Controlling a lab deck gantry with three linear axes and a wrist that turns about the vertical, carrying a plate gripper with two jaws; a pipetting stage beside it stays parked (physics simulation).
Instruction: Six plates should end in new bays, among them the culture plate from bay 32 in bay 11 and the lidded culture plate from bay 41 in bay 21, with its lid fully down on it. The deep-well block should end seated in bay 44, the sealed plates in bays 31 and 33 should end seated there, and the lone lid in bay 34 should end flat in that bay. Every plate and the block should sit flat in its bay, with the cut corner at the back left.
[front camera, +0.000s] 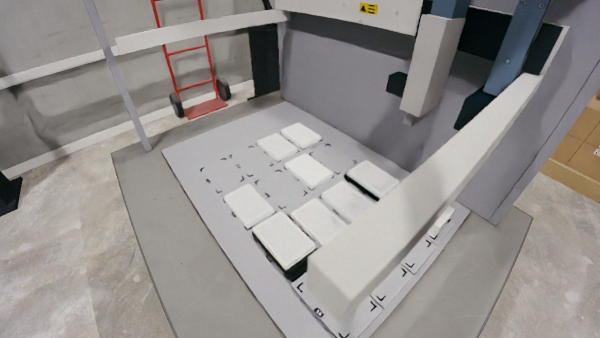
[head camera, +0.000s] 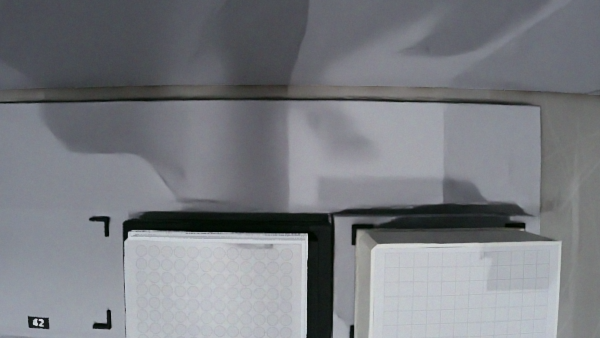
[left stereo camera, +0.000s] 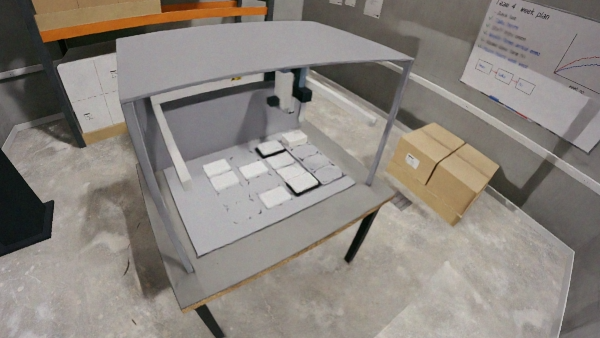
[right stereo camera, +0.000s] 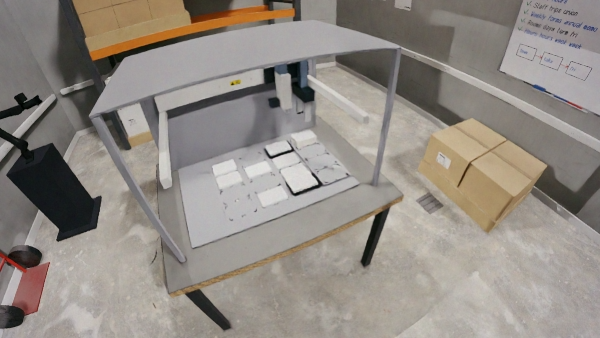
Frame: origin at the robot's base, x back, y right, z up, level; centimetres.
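Seen in the pictures: gripper, fingertip midpoint: (left stereo camera: 295, 117) (right stereo camera: 303, 117); robot's base, link origin: (front camera: 201, 169) (left stereo camera: 235, 223) (right stereo camera: 230, 220).
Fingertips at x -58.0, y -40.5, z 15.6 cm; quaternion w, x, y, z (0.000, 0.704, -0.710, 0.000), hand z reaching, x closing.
Pixels of each thing's middle, then the offset from my fingertips to it. "*": a spot on its surface instead.
- bay 32, surface spot: (front camera: 308, 170) (left stereo camera: 255, 169) (right stereo camera: 259, 169) * dx +34.3, dy +15.5, dz -14.0 cm
- bay 41, surface spot: (front camera: 300, 135) (left stereo camera: 219, 167) (right stereo camera: 226, 167) * dx +50.3, dy +5.2, dz -14.0 cm
- tall deep-well block, body centre: (head camera: 452, 295) (left stereo camera: 294, 138) (right stereo camera: 303, 138) dx +2.4, dy +4.1, dz -12.1 cm
- well plate, body centre: (head camera: 215, 294) (front camera: 373, 178) (left stereo camera: 270, 147) (right stereo camera: 278, 147) dx +18.8, dy +4.3, dz -12.7 cm
The plate in bay 32 (front camera: 308, 170) (left stereo camera: 254, 170) (right stereo camera: 257, 169) and the plate in bay 41 (front camera: 300, 135) (left stereo camera: 216, 167) (right stereo camera: 224, 167) look white; their lids are too small to tell. Another plate (front camera: 276, 146) (left stereo camera: 224, 181) sits in bay 31, and one (front camera: 347, 197) (left stereo camera: 280, 160) in bay 33. The tall deep-well block (head camera: 465, 290) (left stereo camera: 294, 139) (right stereo camera: 303, 139) stands in bay 44 at the back right. A lid in bay 34 cannot be made out. My gripper (right stereo camera: 303, 111) hangs high over the back right; its small jaws cannot be read and no plate shows under it.
A well plate (head camera: 215, 285) (front camera: 372, 177) (left stereo camera: 270, 147) stands on a black base in bay 43. Another plate (front camera: 285, 239) (left stereo camera: 302, 184) stands on a black base at front. Plates (front camera: 248, 205) (front camera: 317, 220) sit nearby. The parked pipetting stage (front camera: 432, 65) hangs beside the gripper.
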